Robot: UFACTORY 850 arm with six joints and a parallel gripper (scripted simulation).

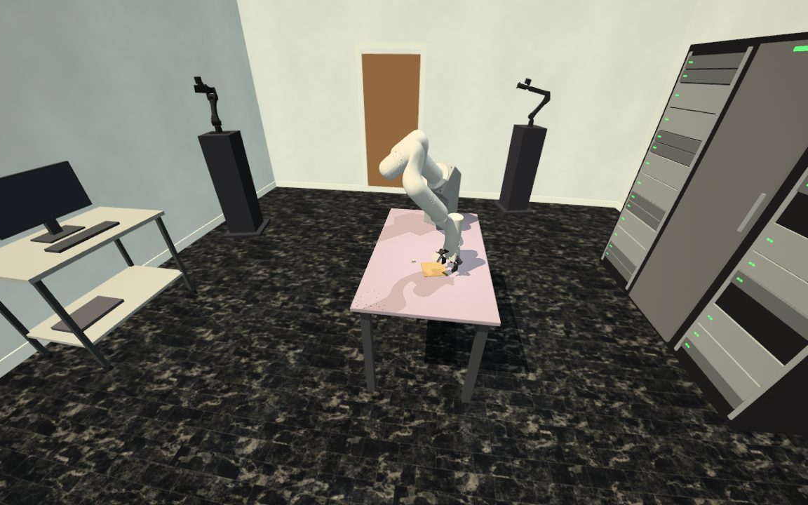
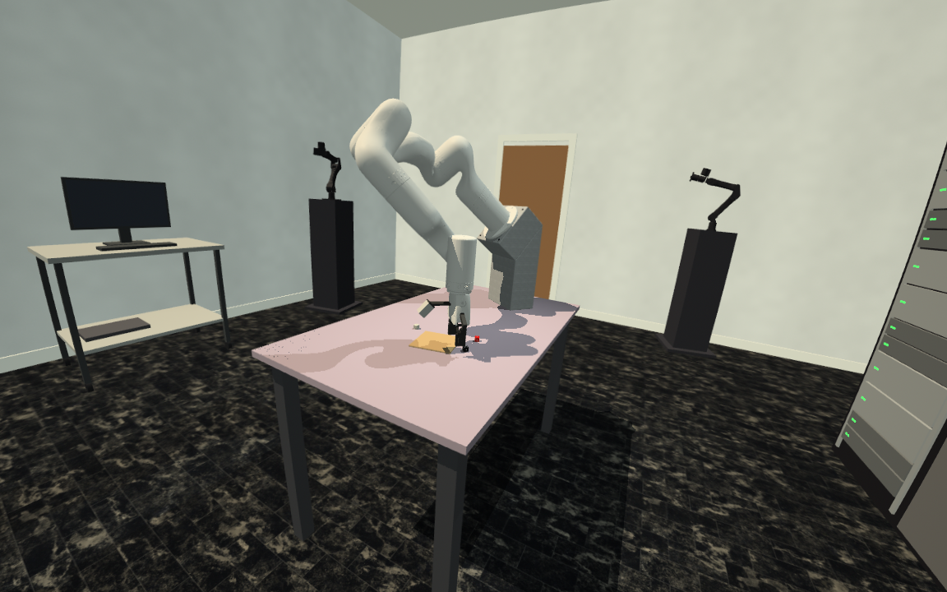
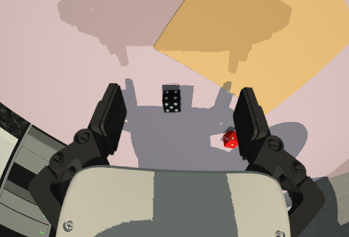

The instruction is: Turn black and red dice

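Now: hand 4 cm above the black die, 3 cm to the right of it and 1 cm past it. Also, from my hand: mat: 8 cm to the right, 4 cm below, 4 cm behind; red die: 10 cm behind, 5 cm to the left, 4 cm below; white die: 19 cm to the right, 13 cm behind, 4 cm below.
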